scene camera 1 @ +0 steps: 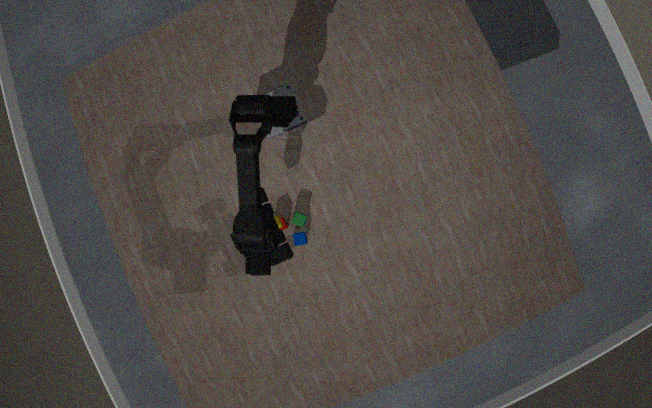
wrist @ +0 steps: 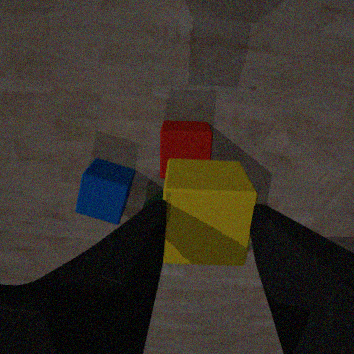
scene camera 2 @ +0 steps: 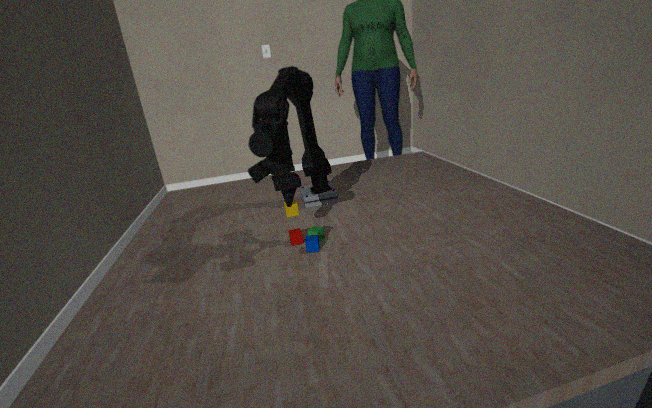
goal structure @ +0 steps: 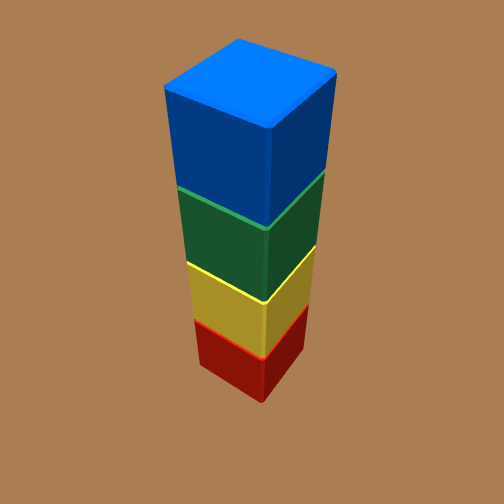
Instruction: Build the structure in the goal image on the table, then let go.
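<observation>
My gripper is shut on a yellow cube and holds it above the table. A red cube sits on the table; the yellow cube covers part of it in the wrist view. A blue cube sits on the table beside it, apart from it. A green cube sits near the blue one; in the wrist view it is almost hidden behind the left finger and the yellow cube.
The arm's grey base plate stands on the wooden table behind the cubes. A person in a green top stands by the back wall. A dark block shape shows beyond the table's edge in scene camera 1.
</observation>
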